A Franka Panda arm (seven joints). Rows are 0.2 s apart.
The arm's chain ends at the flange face. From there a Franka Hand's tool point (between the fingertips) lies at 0.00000 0.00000 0.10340 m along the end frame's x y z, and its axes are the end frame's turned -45 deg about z.
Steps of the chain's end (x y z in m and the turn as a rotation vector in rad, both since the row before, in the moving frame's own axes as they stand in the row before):
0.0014 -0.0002 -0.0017 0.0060 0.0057 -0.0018
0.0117 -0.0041 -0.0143 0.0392 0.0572 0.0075
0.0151 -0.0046 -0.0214 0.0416 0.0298 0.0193
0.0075 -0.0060 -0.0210 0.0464 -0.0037 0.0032
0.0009 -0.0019 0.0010 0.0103 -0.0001 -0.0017
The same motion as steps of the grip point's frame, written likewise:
0.0020 0.0008 -0.0017 0.0002 0.0083 -0.0018
0.0182 0.0067 -0.0145 -0.0127 0.0682 0.0075
0.0192 0.0066 -0.0215 0.0083 0.0505 0.0193
0.0127 -0.0026 -0.0211 0.0354 0.0302 0.0032
0.0027 -0.0015 0.0010 0.0074 0.0072 -0.0017

